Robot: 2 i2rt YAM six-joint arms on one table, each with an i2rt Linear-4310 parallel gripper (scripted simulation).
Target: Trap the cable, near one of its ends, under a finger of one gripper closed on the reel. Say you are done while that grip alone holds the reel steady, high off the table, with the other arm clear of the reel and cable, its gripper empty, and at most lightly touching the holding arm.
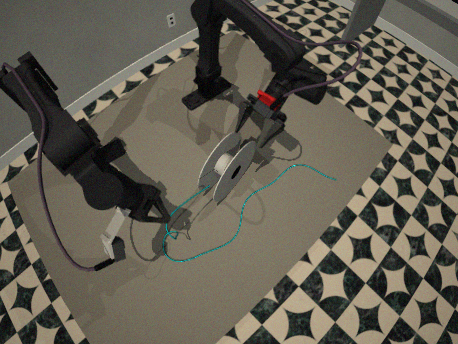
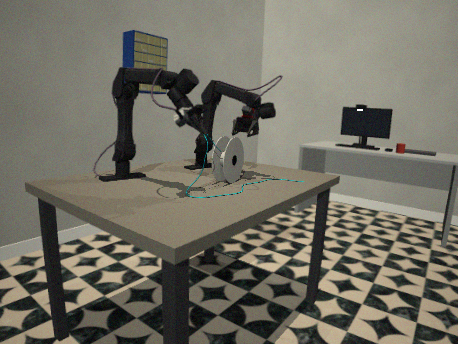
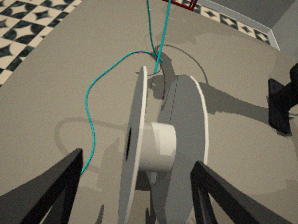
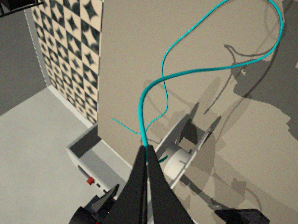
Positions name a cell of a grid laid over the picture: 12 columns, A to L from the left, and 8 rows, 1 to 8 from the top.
Scene:
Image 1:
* my right gripper: E6
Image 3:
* my left gripper: F6
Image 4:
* my right gripper: F6

